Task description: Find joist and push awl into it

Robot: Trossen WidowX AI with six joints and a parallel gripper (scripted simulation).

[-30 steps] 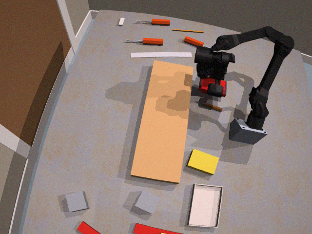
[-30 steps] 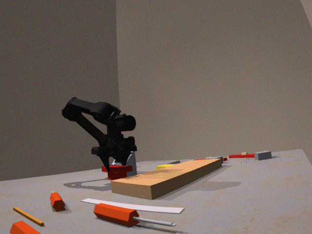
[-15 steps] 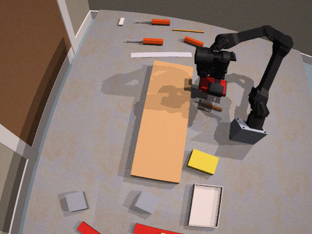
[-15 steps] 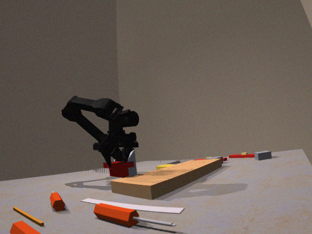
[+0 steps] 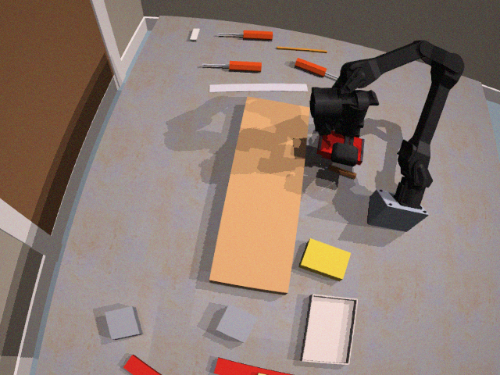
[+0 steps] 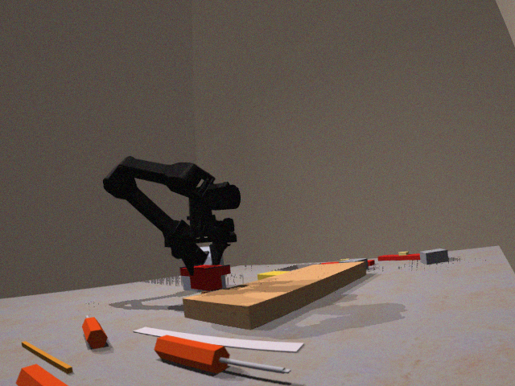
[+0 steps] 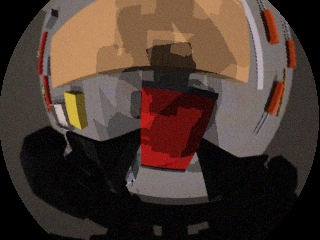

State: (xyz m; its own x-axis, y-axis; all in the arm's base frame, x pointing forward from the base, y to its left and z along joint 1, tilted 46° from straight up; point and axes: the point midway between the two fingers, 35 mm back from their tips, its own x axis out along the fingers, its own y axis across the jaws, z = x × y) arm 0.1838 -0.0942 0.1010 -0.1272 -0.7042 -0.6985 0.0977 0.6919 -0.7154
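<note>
The brown-handled awl lies 6 cm below my gripper tip, 3 cm to the left of it and 1 cm ahead of it. Also, from my gripper tip: white strip (24 cm ahead, 21 cm to the right, 7 cm below); red stud finder (3 cm below, 2 cm ahead); yellow block (29 cm to the left, 6 cm below, 1 cm ahead).
</note>
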